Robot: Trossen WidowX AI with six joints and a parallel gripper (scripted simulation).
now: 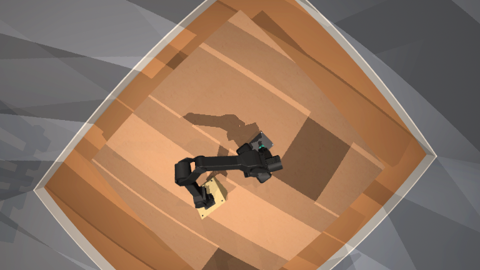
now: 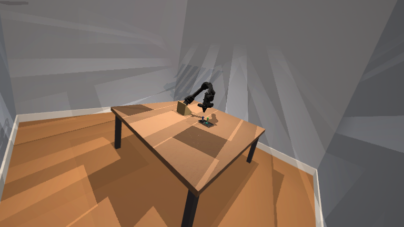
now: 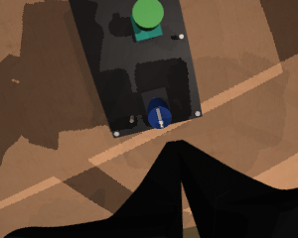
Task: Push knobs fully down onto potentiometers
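Right now the blue knob is 6 cm below my gripper tip. Also, from my gripper tip: green knob (7 cm ahead, 5 cm below).
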